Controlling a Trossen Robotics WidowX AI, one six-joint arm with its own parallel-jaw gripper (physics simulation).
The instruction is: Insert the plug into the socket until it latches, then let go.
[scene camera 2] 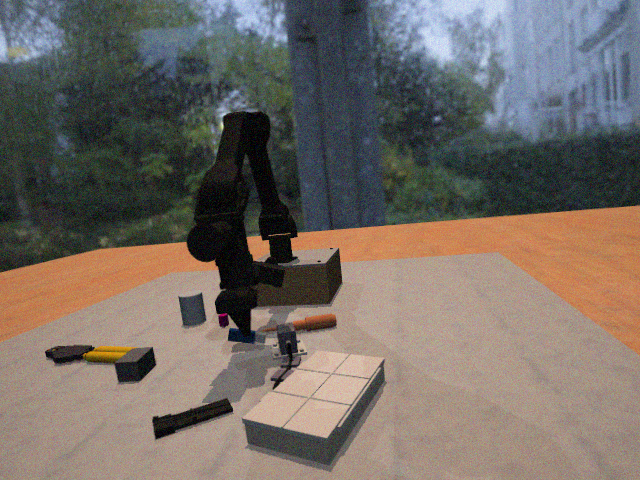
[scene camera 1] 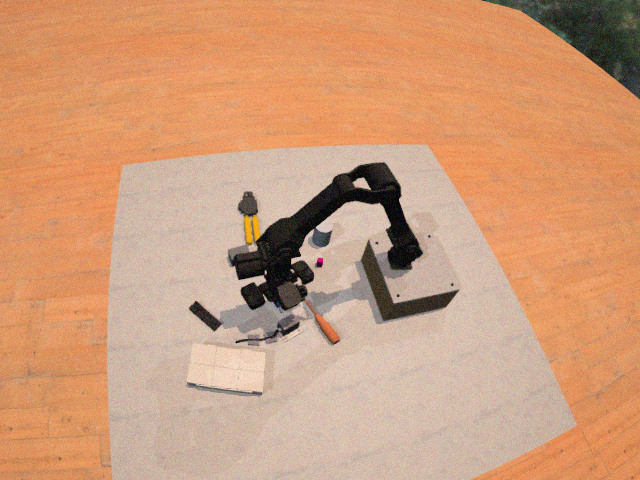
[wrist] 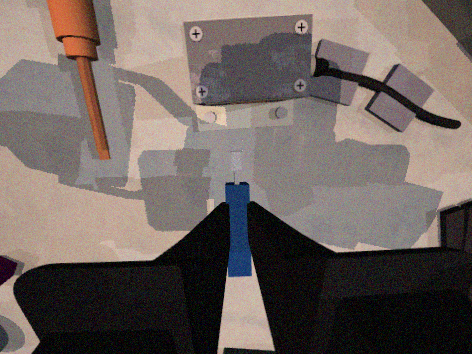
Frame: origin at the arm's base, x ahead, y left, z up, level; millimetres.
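Seen in the pictures: gripper, fingertip midpoint: (scene camera 2: 247, 334) (scene camera 1: 277, 301) (wrist: 237, 209); arm's base, link origin: (scene camera 2: 282, 260) (scene camera 1: 399, 260).
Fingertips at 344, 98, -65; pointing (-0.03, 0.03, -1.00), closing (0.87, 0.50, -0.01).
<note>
Pixels of each thing's top centre, then the offset from my fingertips to it, as dx, dy, dz. "*": a spot on its surface instead.
- blue plug, top centre: (wrist: 238, 226) (scene camera 2: 245, 326) (scene camera 1: 277, 298) +0, -1, +15
- grey box, top centre: (wrist: 260, 59) (scene camera 2: 285, 327) (scene camera 1: 287, 322) -26, +65, +6
- black cable, surface spot: (wrist: 400, 95) (scene camera 2: 284, 372) * +61, +101, -33
- orange screwdriver, top centre: (scene camera 2: 298, 319) (scene camera 1: 321, 318) -119, +45, -12
- tiled block, top centre: (scene camera 2: 321, 384) (scene camera 1: 226, 367) +132, +194, -4
- black bar, top centre: (scene camera 2: 192, 409) (scene camera 1: 204, 314) +198, +35, -24
- yellow-handled pliers, surface spot: (scene camera 1: 248, 211) * +88, -343, -23
- cylinder, top centre: (scene camera 2: 190, 293) (scene camera 1: 324, 225) -143, -247, +31
- magenta piece, top centre: (scene camera 2: 222, 314) (scene camera 1: 320, 260) -131, -151, -14
The blue plug (scene camera 1: 279, 305) (scene camera 2: 237, 335) (wrist: 239, 235) is pinched between the black fingertips, and its narrow clear tip (scene camera 2: 260, 338) (wrist: 236, 161) points towards the socket. My gripper (scene camera 2: 248, 334) (wrist: 237, 209) is shut on the plug, a little above the table; in scene camera 1 its fingers are mostly hidden by the wrist. The socket is a grey box (scene camera 1: 288, 324) (scene camera 2: 286, 337) (wrist: 252, 65) with four screws on top and a pale base plate. In the wrist view the socket is above the plug, with a gap between the clear tip and the base plate. The socket's opening is hidden.
A black cable (scene camera 2: 281, 376) (wrist: 400, 95) leaves the socket over small grey blocks. An orange screwdriver (scene camera 1: 325, 326) (scene camera 2: 315, 322) (wrist: 75, 25) lies beside the socket. A tiled block (scene camera 1: 226, 367) (scene camera 2: 315, 397), black bar (scene camera 1: 205, 315), yellow-handled pliers (scene camera 1: 248, 211), cylinder (scene camera 2: 192, 310) and magenta piece (scene camera 1: 320, 262) stand around.
</note>
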